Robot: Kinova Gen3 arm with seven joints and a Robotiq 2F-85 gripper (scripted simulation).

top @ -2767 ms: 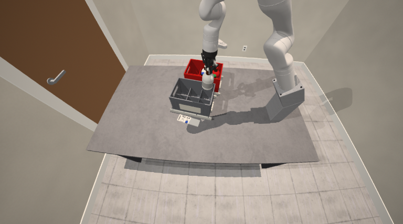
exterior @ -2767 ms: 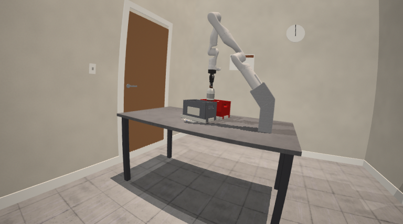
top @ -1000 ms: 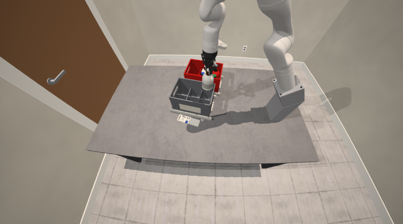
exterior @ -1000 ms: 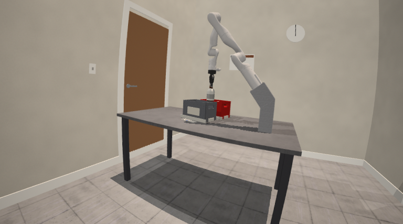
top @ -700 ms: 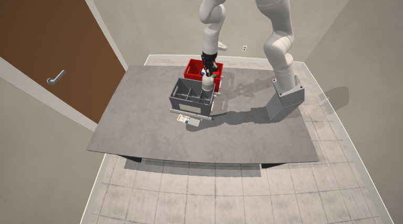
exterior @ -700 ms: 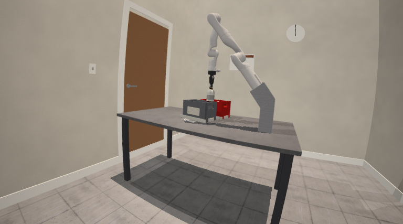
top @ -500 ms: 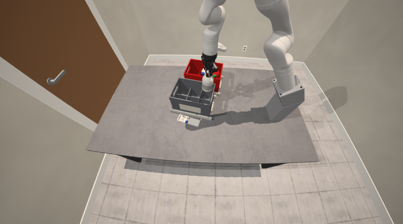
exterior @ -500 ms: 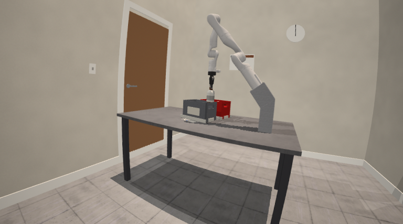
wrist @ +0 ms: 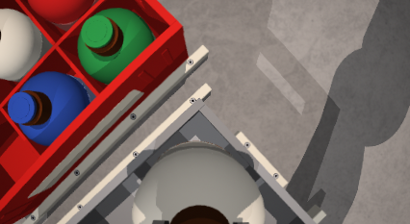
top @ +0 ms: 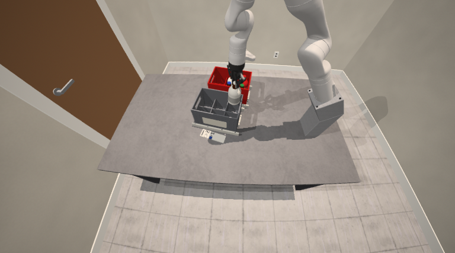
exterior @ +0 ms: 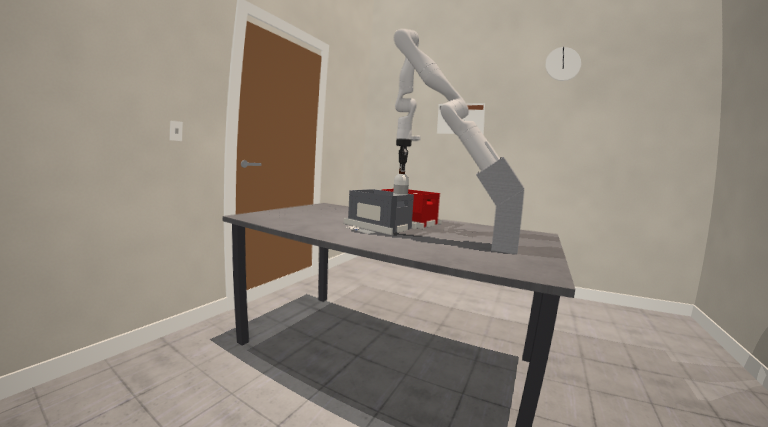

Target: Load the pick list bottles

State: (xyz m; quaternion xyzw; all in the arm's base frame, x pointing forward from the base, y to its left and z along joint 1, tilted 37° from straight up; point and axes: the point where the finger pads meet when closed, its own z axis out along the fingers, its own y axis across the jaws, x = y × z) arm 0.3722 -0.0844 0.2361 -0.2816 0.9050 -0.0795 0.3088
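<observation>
My gripper is now 220 mm above the grey crate, 100 mm short of it and 30 mm to the right of it. The rest, counted from my hand: red crate: 220 mm below, 200 mm to the right, 30 mm ahead; then blue-label bottle: 220 mm below, 150 mm to the right, 40 mm ahead; then green-label bottle: 220 mm below, 140 mm to the right, 50 mm behind.
</observation>
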